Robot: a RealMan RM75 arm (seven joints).
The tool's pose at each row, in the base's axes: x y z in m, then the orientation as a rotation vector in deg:
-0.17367, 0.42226, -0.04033, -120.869, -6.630, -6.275
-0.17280, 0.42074, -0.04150, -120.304, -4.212, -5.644
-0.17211, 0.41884, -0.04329, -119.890, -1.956, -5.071
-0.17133, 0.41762, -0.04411, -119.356, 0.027, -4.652
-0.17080, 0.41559, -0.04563, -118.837, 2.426, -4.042
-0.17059, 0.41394, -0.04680, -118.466, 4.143, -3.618
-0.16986, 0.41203, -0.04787, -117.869, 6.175, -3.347
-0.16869, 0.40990, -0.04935, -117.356, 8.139, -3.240
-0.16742, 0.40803, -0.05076, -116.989, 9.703, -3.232
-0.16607, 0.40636, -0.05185, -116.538, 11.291, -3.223
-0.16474, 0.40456, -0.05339, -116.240, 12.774, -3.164
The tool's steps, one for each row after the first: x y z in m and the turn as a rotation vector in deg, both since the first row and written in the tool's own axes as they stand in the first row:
0.00066, 0.00188, -0.00067, 0.581, 0.571, 1.990
0.00104, 0.00447, -0.00136, 0.982, 1.108, 3.846
0.00167, 0.00589, -0.00196, 1.476, 1.653, 5.449
0.00192, 0.00829, -0.00290, 1.928, 2.231, 7.435
0.00192, 0.01016, -0.00371, 2.231, 2.653, 8.855
0.00244, 0.01214, -0.00477, 2.714, 3.333, 10.448
0.00333, 0.01464, -0.00580, 3.089, 4.098, 11.927
0.00434, 0.01695, -0.00664, 3.328, 4.761, 13.074
0.00548, 0.01891, -0.00746, 3.636, 5.441, 14.244
0.00654, 0.02131, -0.00817, 3.793, 6.029, 15.355

